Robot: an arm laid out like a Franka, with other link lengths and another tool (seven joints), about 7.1 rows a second.
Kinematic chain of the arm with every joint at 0, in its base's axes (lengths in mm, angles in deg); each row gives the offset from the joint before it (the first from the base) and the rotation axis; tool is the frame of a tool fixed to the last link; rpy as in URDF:
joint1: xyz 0 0 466.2 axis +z
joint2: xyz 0 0 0 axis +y
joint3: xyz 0 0 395 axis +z
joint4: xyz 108.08 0 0 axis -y
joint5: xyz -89.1 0 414.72 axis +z
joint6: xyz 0 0 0 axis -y
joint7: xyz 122.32 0 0 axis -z
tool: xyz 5 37 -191.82 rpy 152.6 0 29.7
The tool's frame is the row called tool.
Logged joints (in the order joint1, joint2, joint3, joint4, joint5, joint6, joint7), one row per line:
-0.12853, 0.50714, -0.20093, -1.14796, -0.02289, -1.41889, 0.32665
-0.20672, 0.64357, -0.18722, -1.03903, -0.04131, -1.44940, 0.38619
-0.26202, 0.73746, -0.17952, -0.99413, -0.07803, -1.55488, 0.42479
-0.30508, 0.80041, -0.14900, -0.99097, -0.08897, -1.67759, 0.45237
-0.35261, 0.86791, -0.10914, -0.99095, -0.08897, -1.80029, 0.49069
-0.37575, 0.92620, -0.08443, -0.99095, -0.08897, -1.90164, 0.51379
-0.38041, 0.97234, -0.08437, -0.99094, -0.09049, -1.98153, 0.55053
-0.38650, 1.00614, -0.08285, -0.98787, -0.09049, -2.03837, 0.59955
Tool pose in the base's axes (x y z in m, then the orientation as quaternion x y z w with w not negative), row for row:
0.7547, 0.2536, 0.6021, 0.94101, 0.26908, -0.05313, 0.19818
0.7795, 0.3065, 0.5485, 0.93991, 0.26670, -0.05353, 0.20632
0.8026, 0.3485, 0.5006, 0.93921, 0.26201, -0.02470, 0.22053
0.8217, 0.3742, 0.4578, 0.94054, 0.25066, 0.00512, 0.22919
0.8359, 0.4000, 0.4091, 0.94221, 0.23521, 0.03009, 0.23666
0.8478, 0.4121, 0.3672, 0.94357, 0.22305, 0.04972, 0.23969
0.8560, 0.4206, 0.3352, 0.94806, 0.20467, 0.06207, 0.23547
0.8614, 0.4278, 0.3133, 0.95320, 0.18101, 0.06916, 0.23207
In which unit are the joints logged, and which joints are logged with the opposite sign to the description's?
The joints are logged in radians. Opposite sign: joint1, joint3, joint6.
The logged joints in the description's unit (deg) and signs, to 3 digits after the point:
7.364, 29.057, 11.512, -65.773, -1.312, 81.296, 18.716
11.844, 36.874, 10.727, -59.532, -2.367, 83.045, 22.127
15.013, 42.253, 10.286, -56.959, -4.471, 89.088, 24.339
17.480, 45.860, 8.537, -56.778, -5.098, 96.119, 25.919
20.203, 49.728, 6.253, -56.777, -5.098, 103.149, 28.114
21.529, 53.067, 4.837, -56.777, -5.098, 108.956, 29.438
21.796, 55.711, 4.834, -56.777, -5.185, 113.533, 31.543
22.145, 57.648, 4.747, -56.601, -5.185, 116.790, 34.352

